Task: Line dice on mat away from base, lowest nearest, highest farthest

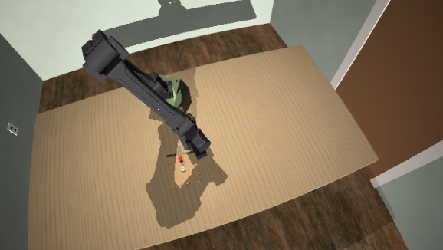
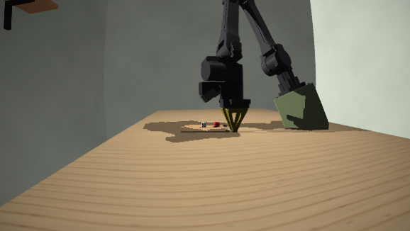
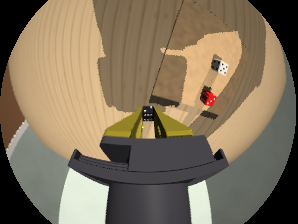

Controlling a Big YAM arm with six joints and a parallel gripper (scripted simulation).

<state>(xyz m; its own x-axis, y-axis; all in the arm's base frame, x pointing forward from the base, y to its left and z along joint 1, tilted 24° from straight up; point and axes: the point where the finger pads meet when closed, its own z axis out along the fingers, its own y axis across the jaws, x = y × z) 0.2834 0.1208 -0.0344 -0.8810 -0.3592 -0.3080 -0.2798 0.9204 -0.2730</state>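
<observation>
The black die is right at my hand. Also, from my hand: tan mat: 10 cm ahead, 6 cm to the right, 1 cm below; white die: 10 cm ahead, 6 cm to the right; red die: 7 cm to the right, 5 cm ahead.
</observation>
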